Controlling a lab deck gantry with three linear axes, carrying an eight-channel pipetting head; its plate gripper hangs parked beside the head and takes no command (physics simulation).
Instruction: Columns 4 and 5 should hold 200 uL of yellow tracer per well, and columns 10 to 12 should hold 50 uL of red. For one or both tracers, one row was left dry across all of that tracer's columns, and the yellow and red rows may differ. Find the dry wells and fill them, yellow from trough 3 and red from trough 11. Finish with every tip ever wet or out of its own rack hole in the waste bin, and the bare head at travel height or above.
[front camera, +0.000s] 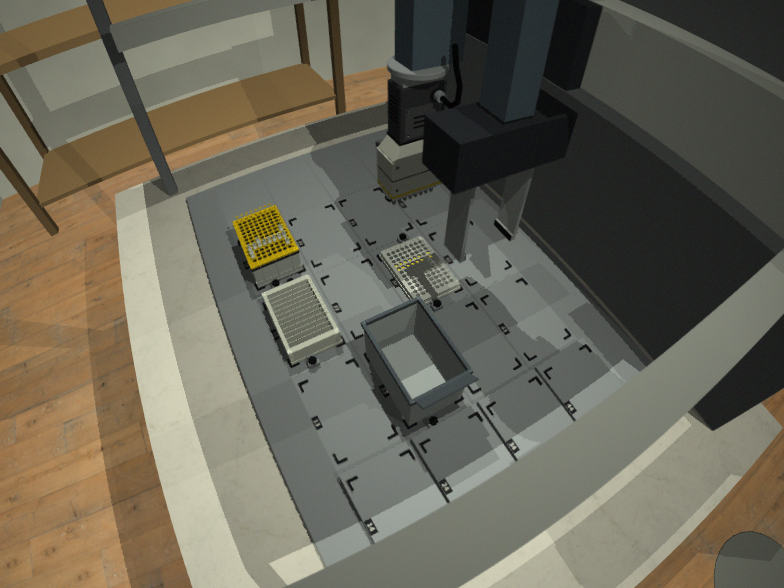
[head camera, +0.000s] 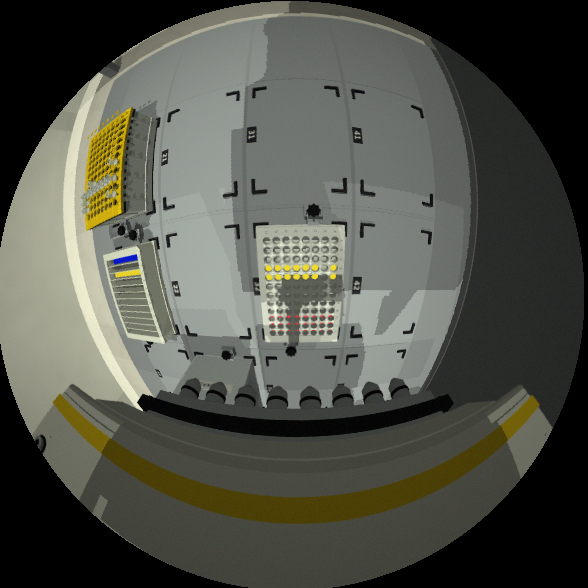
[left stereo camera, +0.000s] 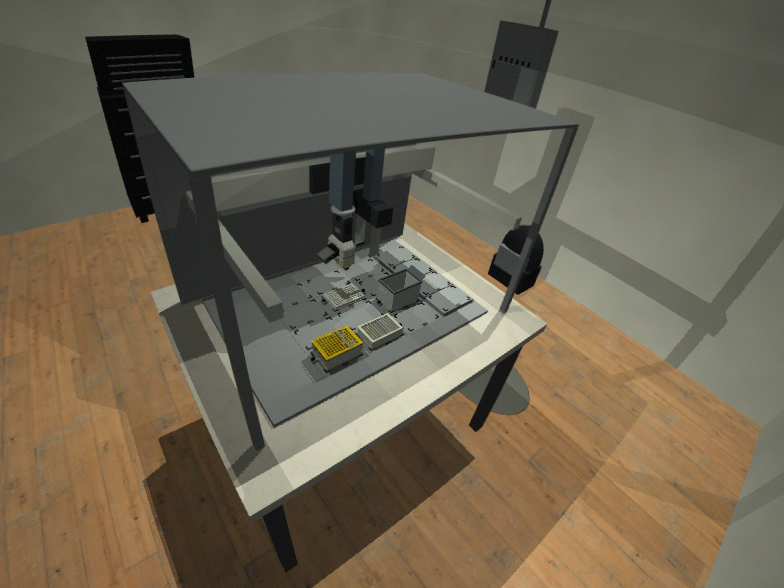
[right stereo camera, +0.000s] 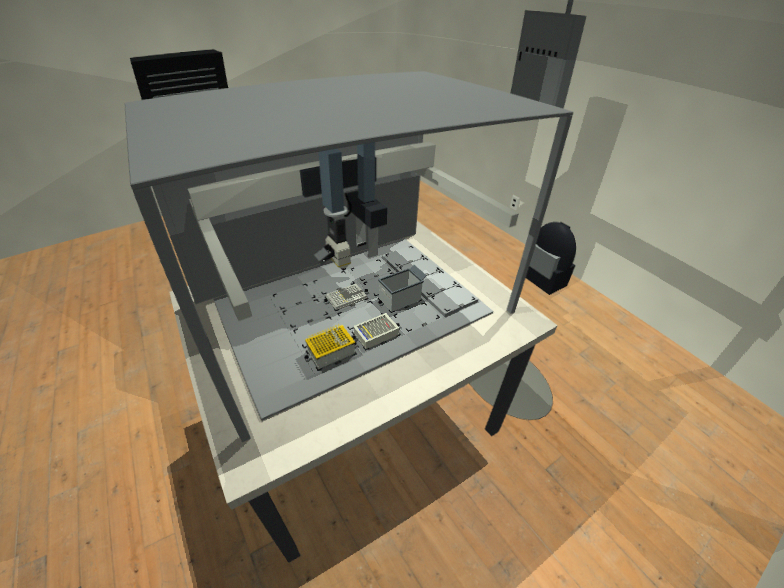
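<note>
The pipetting head (front camera: 408, 165) (left stereo camera: 345, 253) (right stereo camera: 340, 253) hangs behind the well plate, its eight nozzles (head camera: 293, 396) bare. The parked plate gripper (front camera: 481, 245) is open and empty, above the deck beside the head. The white well plate (head camera: 261, 246) shows two yellow columns with a gap second from the right, and red spots in the last three columns; shadow crosses its middle. The trough block (front camera: 316, 350) (head camera: 159, 298) shows yellow liquid (head camera: 127, 273) in trough 3. A yellow-topped tip rack (front camera: 278, 270) (head camera: 140, 164) holds some clear tips (head camera: 98, 186). The waste bin (front camera: 393, 395) (left stereo camera: 398, 297) (right stereo camera: 402, 297) stands beside the troughs.
Blue liquid (head camera: 125, 258) fills the first trough. Black knobs (head camera: 313, 210) (head camera: 290, 351) stand at the plate's two ends. A dark back panel (front camera: 607, 240) rises behind the deck, and grey frame posts (left stereo camera: 224, 316) (right stereo camera: 189, 316) stand at its edges.
</note>
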